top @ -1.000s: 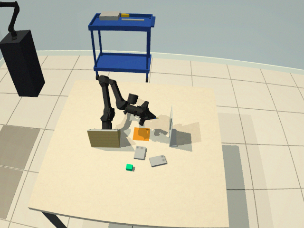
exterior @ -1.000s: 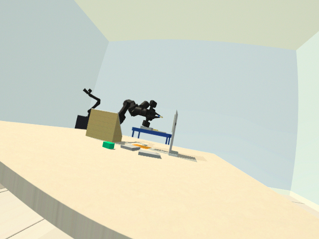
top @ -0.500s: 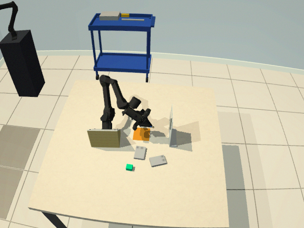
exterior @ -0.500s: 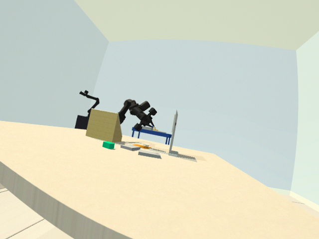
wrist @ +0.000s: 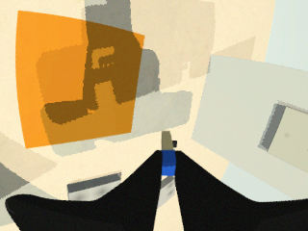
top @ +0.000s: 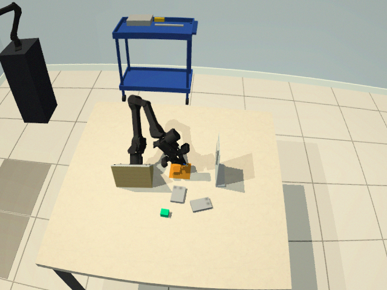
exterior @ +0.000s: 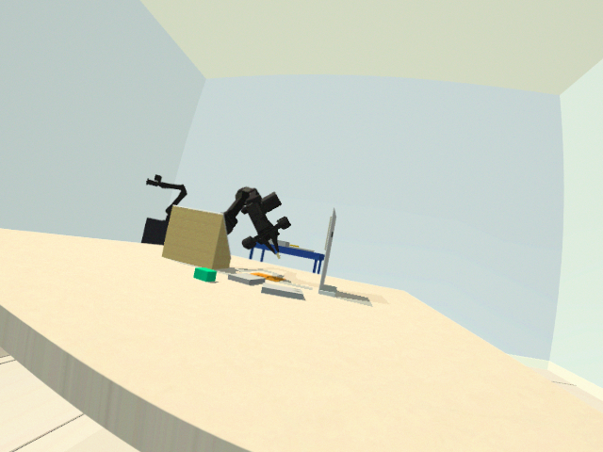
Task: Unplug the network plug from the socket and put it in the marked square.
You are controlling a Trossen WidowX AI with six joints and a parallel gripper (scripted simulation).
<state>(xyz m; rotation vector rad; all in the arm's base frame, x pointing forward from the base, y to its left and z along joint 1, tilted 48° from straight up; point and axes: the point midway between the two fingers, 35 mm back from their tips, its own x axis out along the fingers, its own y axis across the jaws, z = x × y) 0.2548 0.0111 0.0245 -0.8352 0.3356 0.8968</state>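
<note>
Right now my gripper tip is 30 mm past the orange marked square, 30 mm to the right of it and 90 mm above it. From my gripper tip the other things lie so: green cube: 90 mm behind, 280 mm to the right, 80 mm below; upright grey panel: 180 mm ahead, 10 mm to the left, 30 mm above; blue network plug: 10 mm ahead.
</note>
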